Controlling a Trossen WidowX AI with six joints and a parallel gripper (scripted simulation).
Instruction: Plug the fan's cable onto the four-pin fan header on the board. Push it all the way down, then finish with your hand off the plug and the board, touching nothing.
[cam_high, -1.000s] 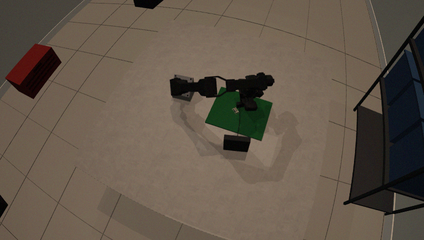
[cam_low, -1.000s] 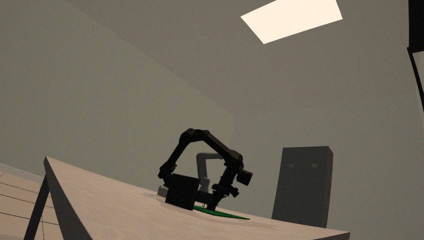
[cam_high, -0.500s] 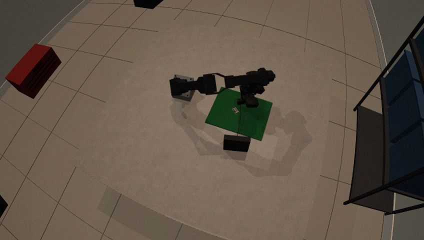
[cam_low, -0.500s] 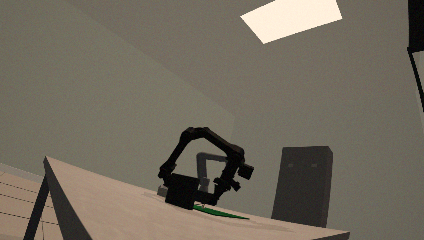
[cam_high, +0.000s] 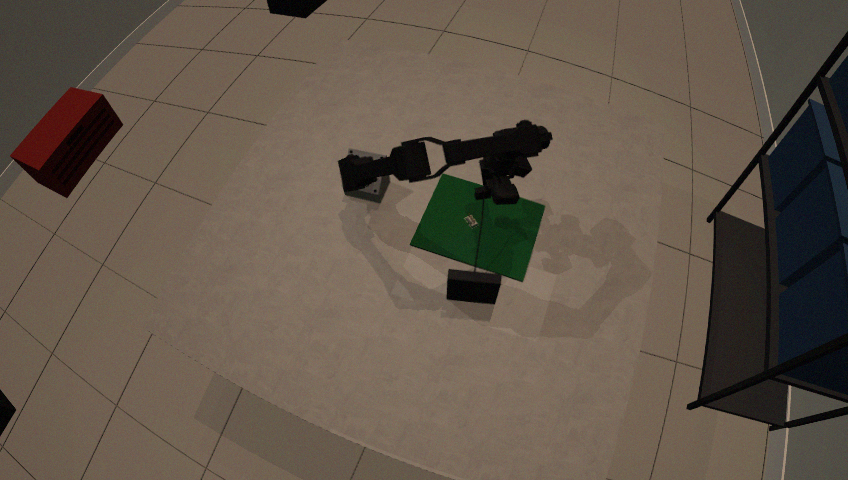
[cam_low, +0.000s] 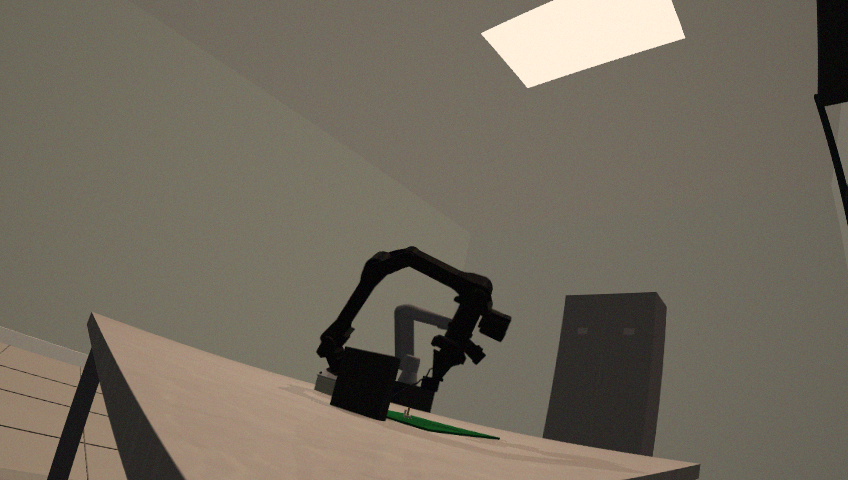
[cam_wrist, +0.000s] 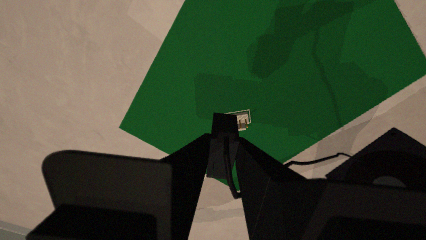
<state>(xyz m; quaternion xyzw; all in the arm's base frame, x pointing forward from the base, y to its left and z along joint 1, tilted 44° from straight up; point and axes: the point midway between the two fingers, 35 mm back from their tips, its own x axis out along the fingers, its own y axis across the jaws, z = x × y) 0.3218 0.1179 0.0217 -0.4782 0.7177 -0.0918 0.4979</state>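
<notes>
Now: the green board 1 cm ahead of my gripper tip, 4 cm to the right of it and 11 cm below it. Round my gripper tip: black fan 6 cm ahead, 23 cm to the right, 4 cm below; black fan cable plug 1 cm behind, 1 cm to the right, 1 cm below.
</notes>
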